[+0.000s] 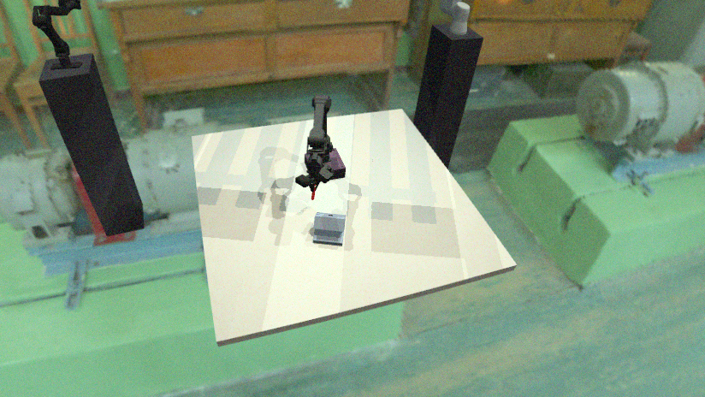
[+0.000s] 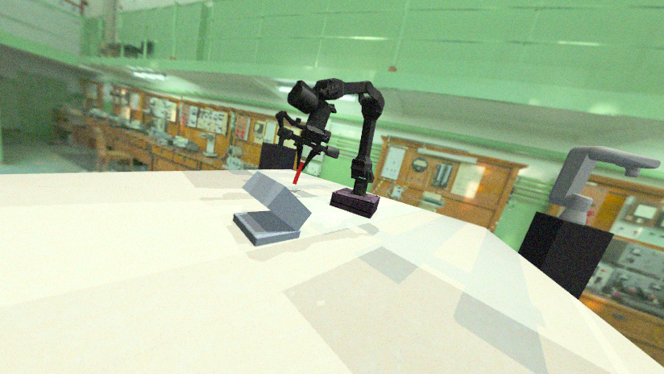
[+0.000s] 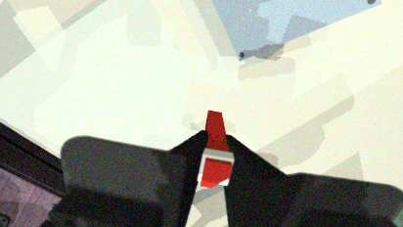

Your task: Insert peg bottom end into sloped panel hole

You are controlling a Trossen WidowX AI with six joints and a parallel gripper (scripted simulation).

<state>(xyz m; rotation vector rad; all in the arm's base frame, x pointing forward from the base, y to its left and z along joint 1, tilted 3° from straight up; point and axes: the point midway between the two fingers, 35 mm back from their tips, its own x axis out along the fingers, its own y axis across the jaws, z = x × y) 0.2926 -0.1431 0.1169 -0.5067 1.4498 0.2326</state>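
Right now the grey sloped panel is 14 cm ahead of my gripper tip, 6 cm below it and 3 cm to the left of it. The rest, counted from my gripper tip: red peg: 1 cm above.
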